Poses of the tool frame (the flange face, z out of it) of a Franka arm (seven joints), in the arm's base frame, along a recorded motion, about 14 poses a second.
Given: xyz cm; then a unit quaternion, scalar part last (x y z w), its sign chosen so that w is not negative.
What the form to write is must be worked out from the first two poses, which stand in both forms.
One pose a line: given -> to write
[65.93 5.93 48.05 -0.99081 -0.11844 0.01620 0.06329] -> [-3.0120 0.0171 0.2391 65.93 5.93 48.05]
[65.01 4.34 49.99 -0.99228 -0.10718 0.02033 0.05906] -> [-3.0197 0.0277 0.2169 65.01 4.34 49.99]
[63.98 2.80 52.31 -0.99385 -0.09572 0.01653 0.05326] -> [-3.0323 0.0227 0.1933 63.98 2.80 52.31]
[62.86 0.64 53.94 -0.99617 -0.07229 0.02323 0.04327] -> [-3.0518 0.0400 0.1467 62.86 0.64 53.94]
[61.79 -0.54 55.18 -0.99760 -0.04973 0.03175 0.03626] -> [-3.0659 0.0598 0.1019 61.79 -0.54 55.18]
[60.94 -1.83 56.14 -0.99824 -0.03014 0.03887 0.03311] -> [-3.0729 0.0757 0.0630 60.94 -1.83 56.14]
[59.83 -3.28 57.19 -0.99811 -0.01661 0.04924 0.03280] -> [-3.0741 0.0974 0.0366 59.83 -3.28 57.19]
